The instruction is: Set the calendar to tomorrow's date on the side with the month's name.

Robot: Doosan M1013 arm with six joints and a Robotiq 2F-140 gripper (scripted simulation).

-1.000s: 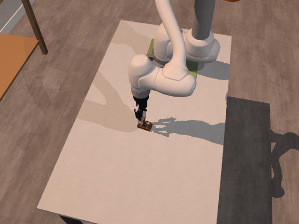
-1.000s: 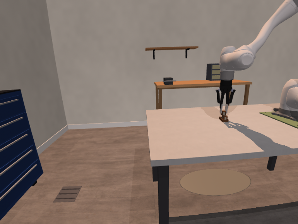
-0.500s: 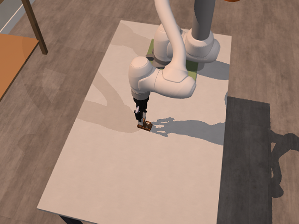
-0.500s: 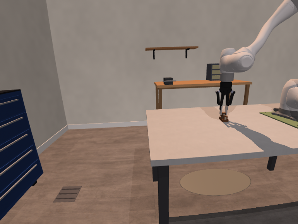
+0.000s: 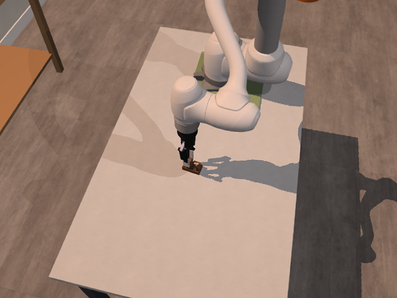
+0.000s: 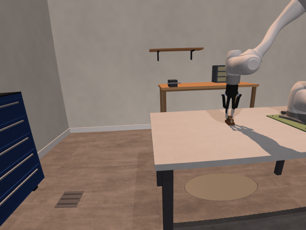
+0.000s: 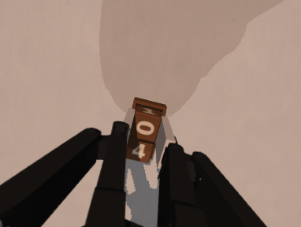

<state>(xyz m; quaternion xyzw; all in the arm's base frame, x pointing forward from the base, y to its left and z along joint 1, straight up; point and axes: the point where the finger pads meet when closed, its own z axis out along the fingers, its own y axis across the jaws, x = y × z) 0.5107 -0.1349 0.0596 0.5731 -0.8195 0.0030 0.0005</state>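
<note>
The brown digit cube is 3 cm below my hand. Also, from my hand: tray (2 cm to the left, 6 cm below).
</note>
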